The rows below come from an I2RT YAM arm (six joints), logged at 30 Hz.
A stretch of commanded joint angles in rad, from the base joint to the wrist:
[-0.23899 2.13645 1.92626 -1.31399 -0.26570 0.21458]
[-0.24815 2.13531 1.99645 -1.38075 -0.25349 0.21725]
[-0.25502 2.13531 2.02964 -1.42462 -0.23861 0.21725]
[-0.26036 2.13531 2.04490 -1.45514 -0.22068 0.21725]
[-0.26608 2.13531 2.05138 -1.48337 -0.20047 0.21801]
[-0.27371 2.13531 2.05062 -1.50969 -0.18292 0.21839]
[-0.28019 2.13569 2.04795 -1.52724 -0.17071 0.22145]
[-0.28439 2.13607 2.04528 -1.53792 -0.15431 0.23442]
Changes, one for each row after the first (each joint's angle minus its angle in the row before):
[-0.00916 -0.00114 0.07019 -0.06676 0.01221 0.00267]
[-0.00687 0.00000 0.03319 -0.04387 0.01488 0.00000]
[-0.00534 0.00000 0.01526 -0.03052 0.01793 0.00000]
[-0.00572 0.00000 0.00648 -0.02823 0.02021 0.00076]
[-0.00763 0.00000 -0.00076 -0.02632 0.01755 0.00038]
[-0.00648 0.00038 -0.00267 -0.01755 0.01221 0.00306]
[-0.00420 0.00038 -0.00267 -0.01068 0.01640 0.01297]

